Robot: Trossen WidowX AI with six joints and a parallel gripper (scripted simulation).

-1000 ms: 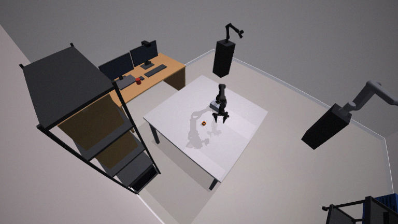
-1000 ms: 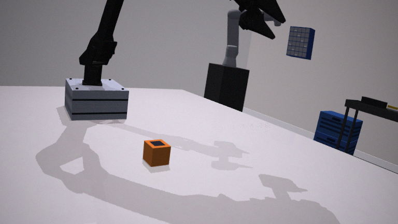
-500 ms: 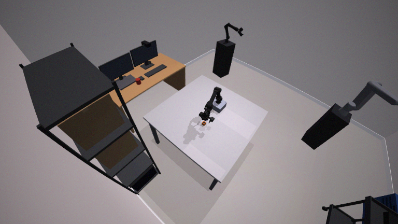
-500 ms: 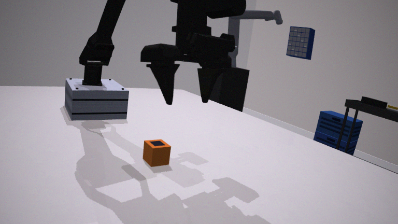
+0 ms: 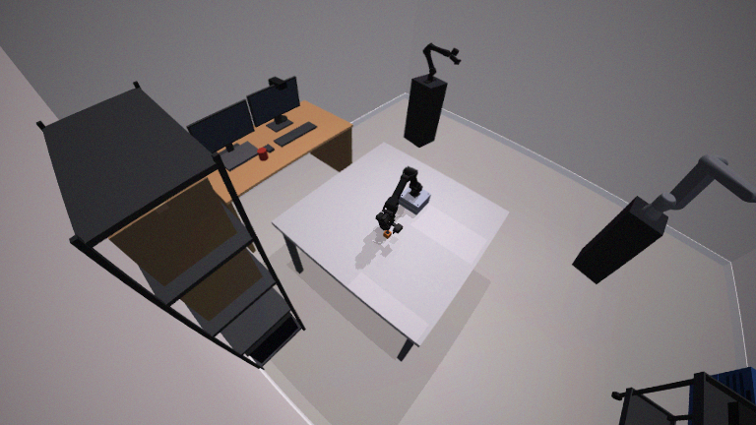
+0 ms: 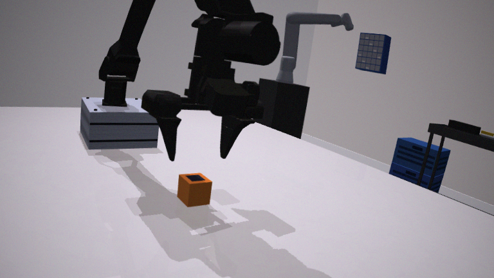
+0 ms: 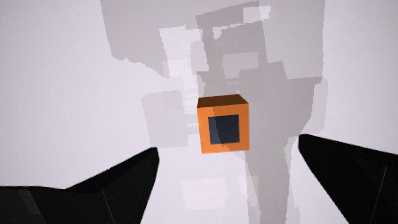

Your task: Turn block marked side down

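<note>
Now: gripper tip 40 mm above the block.
</note>
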